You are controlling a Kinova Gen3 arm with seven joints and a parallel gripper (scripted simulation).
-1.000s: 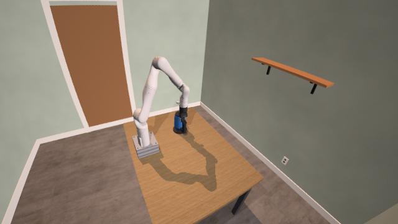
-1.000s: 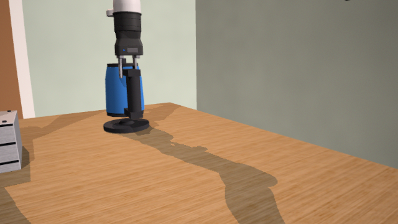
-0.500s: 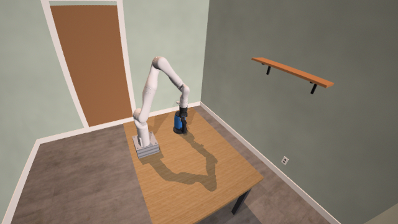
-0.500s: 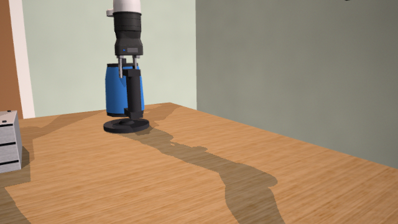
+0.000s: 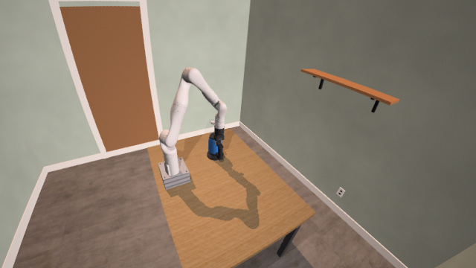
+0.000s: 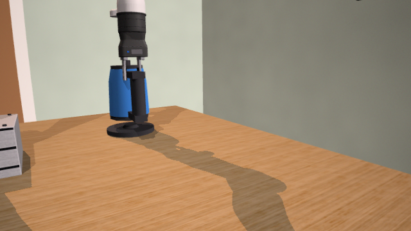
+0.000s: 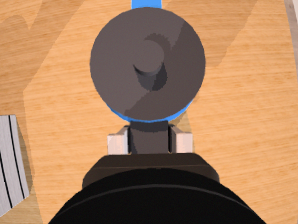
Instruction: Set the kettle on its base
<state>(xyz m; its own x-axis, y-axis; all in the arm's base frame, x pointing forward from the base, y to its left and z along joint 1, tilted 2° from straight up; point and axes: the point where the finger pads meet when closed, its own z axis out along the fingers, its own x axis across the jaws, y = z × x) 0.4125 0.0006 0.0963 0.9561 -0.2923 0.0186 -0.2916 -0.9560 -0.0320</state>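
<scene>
The blue kettle lies 50 mm below my hand, 30 mm to the left of it and 10 mm ahead of it. Also, from my hand: round black base (180 mm below, 60 mm to the left, 20 mm ahead).
</scene>
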